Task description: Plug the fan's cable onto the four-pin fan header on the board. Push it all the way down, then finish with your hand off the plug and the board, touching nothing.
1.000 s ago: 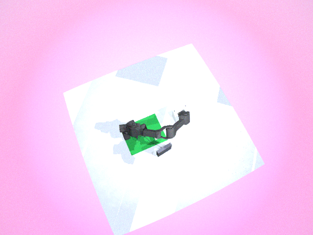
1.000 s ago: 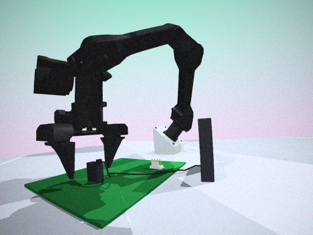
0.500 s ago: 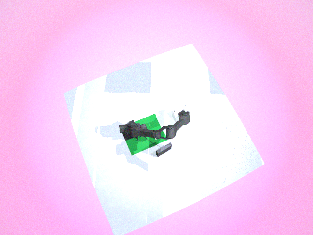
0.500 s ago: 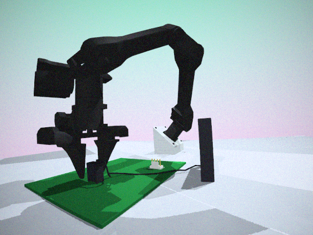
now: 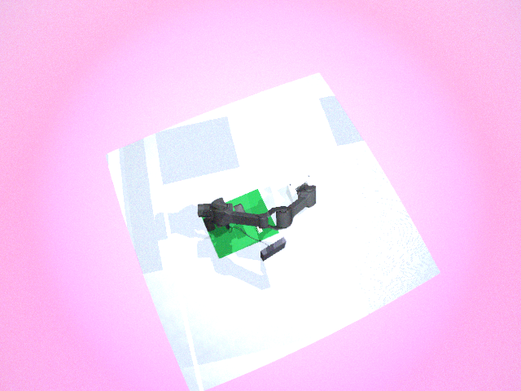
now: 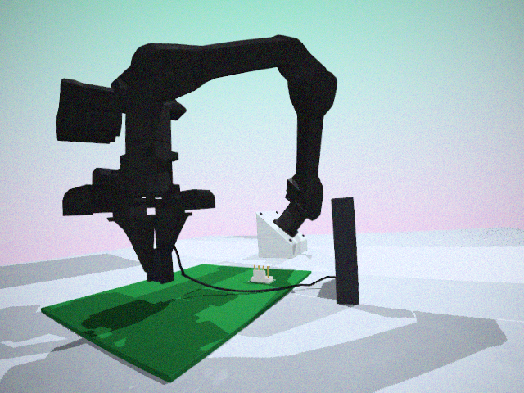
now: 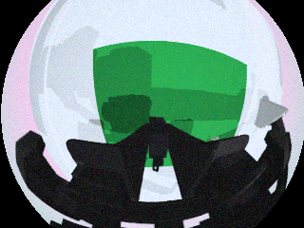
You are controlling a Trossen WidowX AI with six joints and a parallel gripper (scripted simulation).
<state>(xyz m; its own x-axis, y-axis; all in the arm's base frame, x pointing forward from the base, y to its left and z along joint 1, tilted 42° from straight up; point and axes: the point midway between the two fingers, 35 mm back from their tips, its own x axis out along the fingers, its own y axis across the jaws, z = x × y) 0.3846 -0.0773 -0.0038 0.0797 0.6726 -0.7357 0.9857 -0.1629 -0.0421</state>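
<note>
Now: gripper tip 6 cm above the green board, 5 cm past it and 2 cm to the right of it. From my gripper tip the other things lie so: black fan plug: 1 cm to the left, 1 cm above; then fan: 21 cm to the left, 11 cm behind, 2 cm above.
</note>
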